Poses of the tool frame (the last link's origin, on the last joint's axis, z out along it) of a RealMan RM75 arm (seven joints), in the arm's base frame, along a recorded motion.
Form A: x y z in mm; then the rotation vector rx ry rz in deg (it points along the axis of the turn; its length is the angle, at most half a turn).
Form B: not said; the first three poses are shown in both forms.
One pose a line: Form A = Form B
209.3 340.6 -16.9 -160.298 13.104 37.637 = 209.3 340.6 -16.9 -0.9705 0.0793 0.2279 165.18
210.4 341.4 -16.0 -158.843 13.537 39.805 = 210.4 341.4 -16.0 -0.9667 0.0824 0.2423 164.31
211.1 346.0 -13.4 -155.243 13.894 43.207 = 211.1 346.0 -13.4 -0.9598 0.0859 0.2671 161.74
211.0 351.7 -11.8 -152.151 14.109 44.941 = 211.0 351.7 -11.8 -0.9553 0.0886 0.2822 159.28
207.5 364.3 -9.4 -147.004 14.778 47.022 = 207.5 364.3 -9.4 -0.9481 0.0953 0.3033 155.05
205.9 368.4 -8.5 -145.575 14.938 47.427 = 205.9 368.4 -8.5 -0.9463 0.0971 0.3083 153.83
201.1 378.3 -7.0 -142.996 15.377 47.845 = 201.1 378.3 -7.0 -0.9434 0.1015 0.3157 151.57
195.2 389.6 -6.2 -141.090 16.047 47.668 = 195.2 389.6 -6.2 -0.9419 0.1071 0.3182 149.79
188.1 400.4 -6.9 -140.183 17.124 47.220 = 188.1 400.4 -6.9 -0.9414 0.1150 0.3171 148.91
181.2 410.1 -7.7 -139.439 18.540 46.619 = 181.2 410.1 -7.7 -0.9409 0.1251 0.3146 148.19
